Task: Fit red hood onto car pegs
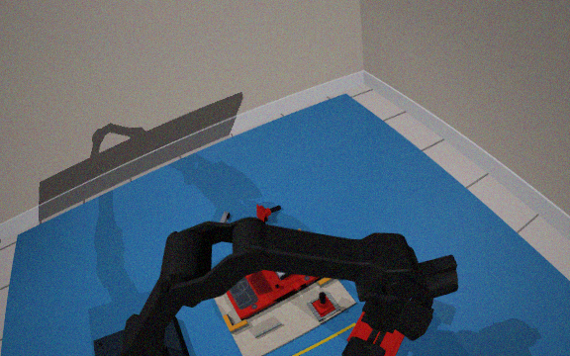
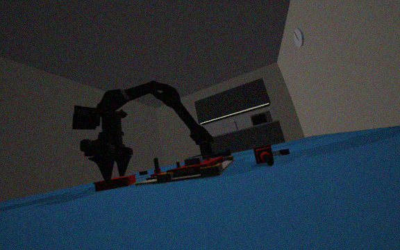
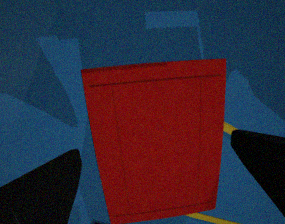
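Right now my gripper tip is right at the red hood. Round my gripper tip: jig (19 cm to the left, 15 cm behind, 1 cm below).
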